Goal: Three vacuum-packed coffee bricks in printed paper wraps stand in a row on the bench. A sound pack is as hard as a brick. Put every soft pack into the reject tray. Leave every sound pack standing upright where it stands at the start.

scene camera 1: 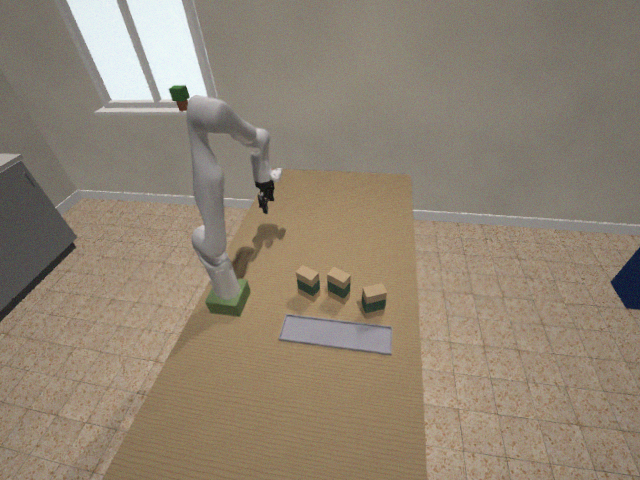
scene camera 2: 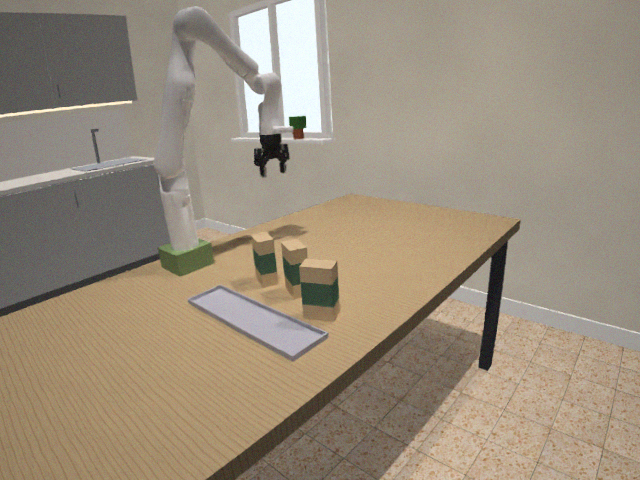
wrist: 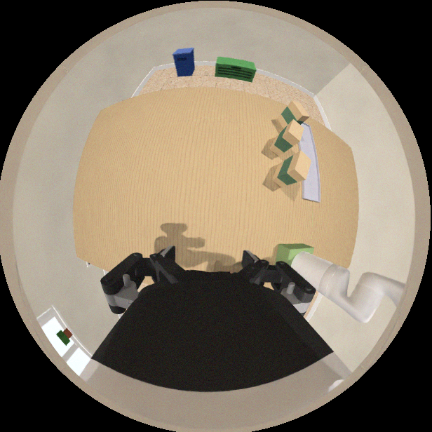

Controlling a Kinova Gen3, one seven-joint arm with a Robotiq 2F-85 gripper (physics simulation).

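Places are measured from the arm's base along level axes (x ahead, y right, z down), in centimetres.
Where they show: gripper, fingertip midpoint: (scene camera 1: 269, 206) (scene camera 2: 273, 175); arm's base, origin of the base link: (scene camera 1: 229, 290) (scene camera 2: 185, 245).
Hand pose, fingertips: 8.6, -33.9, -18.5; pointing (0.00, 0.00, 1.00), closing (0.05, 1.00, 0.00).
Note:
Things, the pixels of their centre, and the offset from my fingertips, as dx, dy, dz. Level surfaces: height alone.
- middle pack, body centre: (scene camera 2: 295, 268) (scene camera 1: 338, 286) +34.9, +23.2, +18.9
- far pack, body centre: (scene camera 2: 320, 290) (scene camera 1: 373, 301) +49.3, +28.4, +18.9
- pale lavender reject tray, body centre: (scene camera 2: 251, 321) (scene camera 1: 335, 335) +36.7, +41.0, +26.8
- wooden bench, its level: dz +26.0
Three tan coffee packs with dark green bands stand upright and apart in a row on the bench. The pack nearest the robot base (scene camera 1: 308, 282) (scene camera 2: 264, 259) (wrist: 294, 170), the middle pack (scene camera 1: 339, 284) (scene camera 2: 292, 267) (wrist: 287, 138) and the far pack (scene camera 1: 373, 299) (scene camera 2: 319, 289) (wrist: 294, 114) look alike; firmness cannot be told by sight. The pale lavender reject tray (scene camera 1: 336, 334) (scene camera 2: 258, 321) (wrist: 311, 172) lies beside the row and holds no pack. My gripper (scene camera 1: 264, 210) (scene camera 2: 273, 172) (wrist: 208, 255) is open and empty, high above the bench, away from the packs, its fingers pointing down.
The wooden bench (scene camera 1: 330, 413) (scene camera 2: 129, 382) (wrist: 175, 165) carries the green base block (scene camera 1: 227, 302) (scene camera 2: 187, 258) (wrist: 295, 252) of the arm, left of the packs in the first scene view. A blue bin (wrist: 184, 63) and a green crate (wrist: 235, 69) stand on the floor beyond the bench.

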